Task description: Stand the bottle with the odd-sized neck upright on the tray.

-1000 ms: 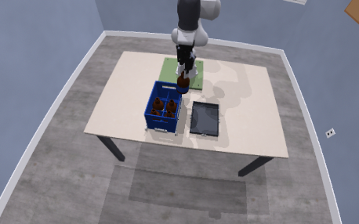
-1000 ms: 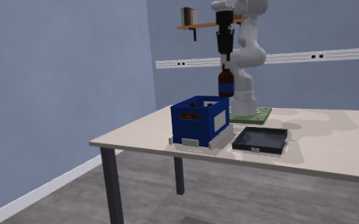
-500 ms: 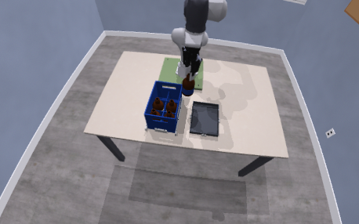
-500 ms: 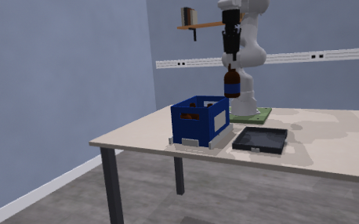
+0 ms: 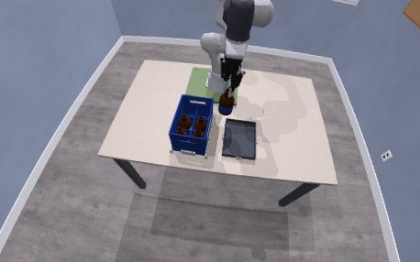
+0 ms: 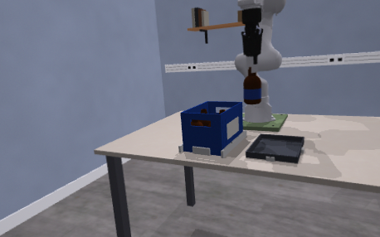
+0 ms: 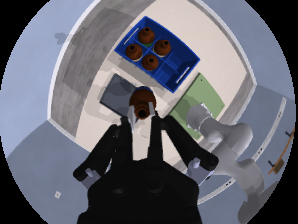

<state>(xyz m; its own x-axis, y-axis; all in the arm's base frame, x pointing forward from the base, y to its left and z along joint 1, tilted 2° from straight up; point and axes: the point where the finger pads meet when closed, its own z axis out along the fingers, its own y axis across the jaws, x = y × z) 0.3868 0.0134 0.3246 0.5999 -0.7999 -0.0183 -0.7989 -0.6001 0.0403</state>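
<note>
Now: hand 90 mm above the bottle. From my hand the other things lie so: blue crate: 20 mm ahead, 170 mm to the right, 270 mm below; then dark tray: 60 mm ahead, 100 mm to the left, 340 mm below.
</note>
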